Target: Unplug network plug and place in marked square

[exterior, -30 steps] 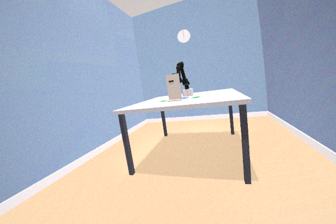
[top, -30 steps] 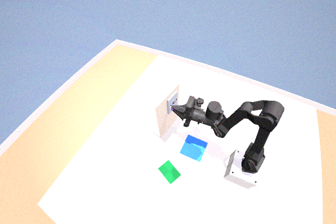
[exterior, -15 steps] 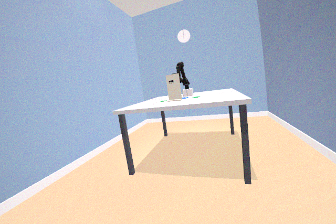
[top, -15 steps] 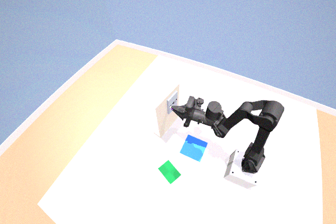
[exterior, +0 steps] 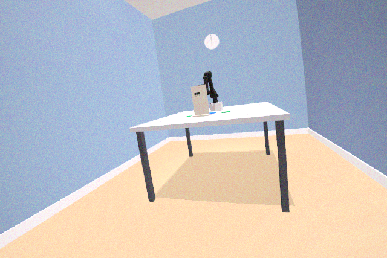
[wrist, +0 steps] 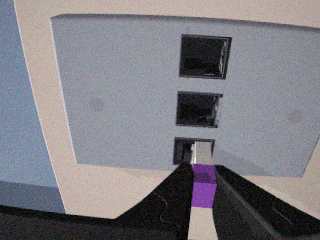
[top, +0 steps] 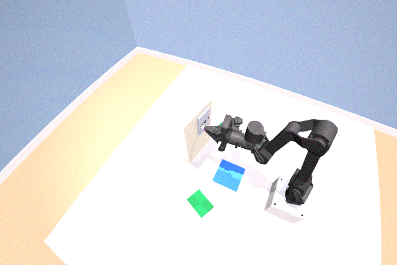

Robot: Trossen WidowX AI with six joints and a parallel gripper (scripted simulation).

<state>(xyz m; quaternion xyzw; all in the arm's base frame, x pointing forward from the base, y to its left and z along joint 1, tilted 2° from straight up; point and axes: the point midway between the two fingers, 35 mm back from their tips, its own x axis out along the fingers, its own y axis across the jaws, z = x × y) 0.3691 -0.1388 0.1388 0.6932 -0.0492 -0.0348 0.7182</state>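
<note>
Now: gripper tip 23 cm above the blue marked square, 14 cm past it and 8 cm to the right of it. Also, from my gripper tip: upright panel (9 cm below, 3 cm ahead, 2 cm to the right); network plug (right at my gripper tip).
</note>
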